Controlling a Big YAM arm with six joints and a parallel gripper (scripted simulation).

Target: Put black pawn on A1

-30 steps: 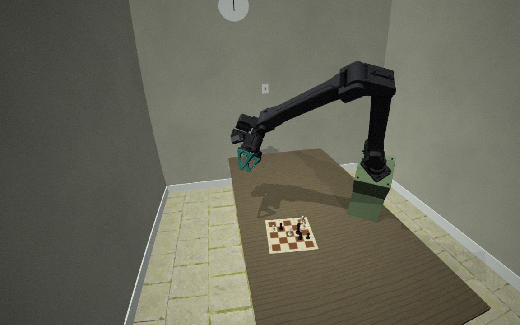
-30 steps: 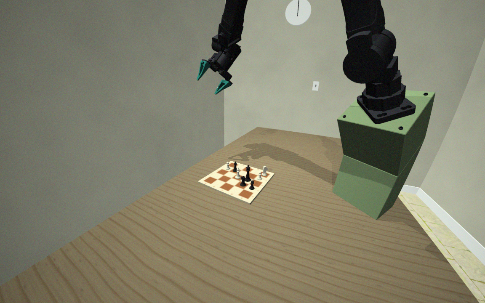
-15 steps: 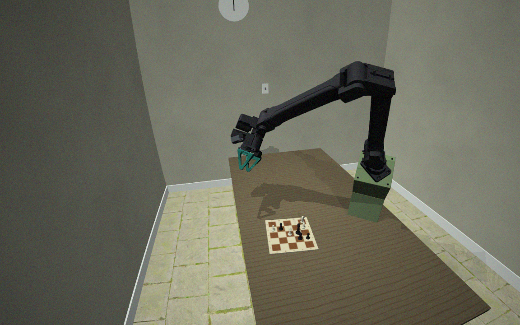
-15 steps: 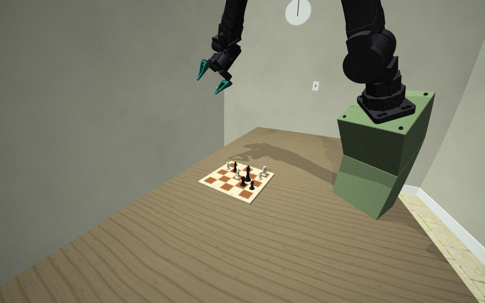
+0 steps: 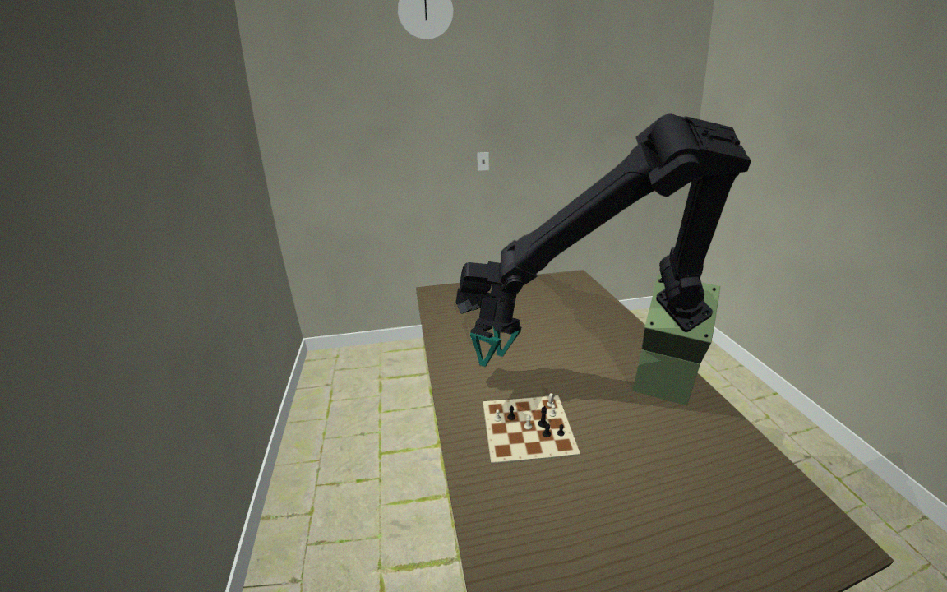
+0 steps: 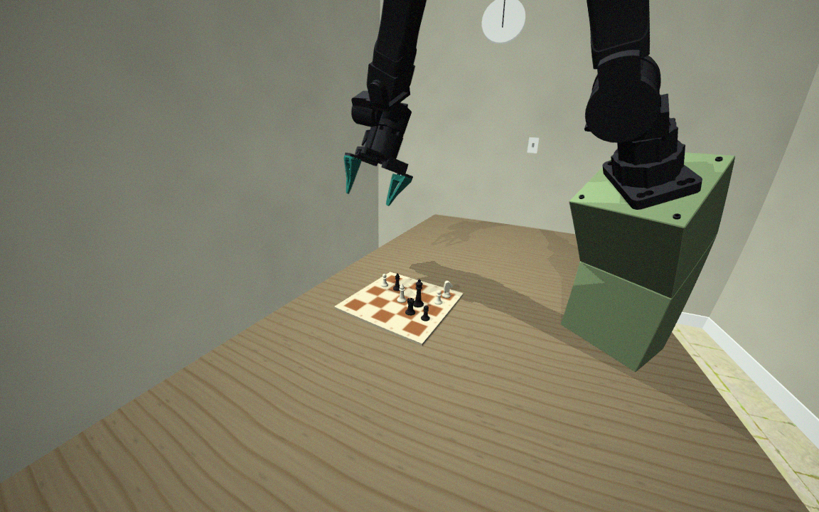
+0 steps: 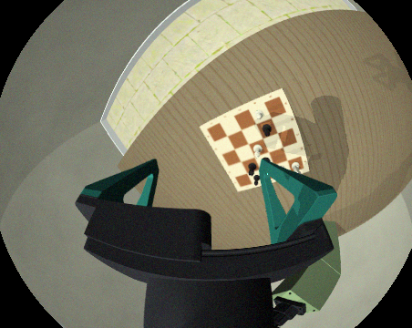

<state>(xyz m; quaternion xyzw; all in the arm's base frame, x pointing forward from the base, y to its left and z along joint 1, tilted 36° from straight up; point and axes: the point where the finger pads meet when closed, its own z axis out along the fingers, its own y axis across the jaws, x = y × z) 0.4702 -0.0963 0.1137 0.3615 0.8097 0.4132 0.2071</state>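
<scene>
My hand is 16 cm past the black pawn, 7 cm to the right of it and 21 cm above it. The rest, counted from my hand: chessboard: 9 cm behind, 2 cm to the left, 23 cm below; white chess piece: 9 cm behind, 2 cm to the left, 21 cm below.
</scene>
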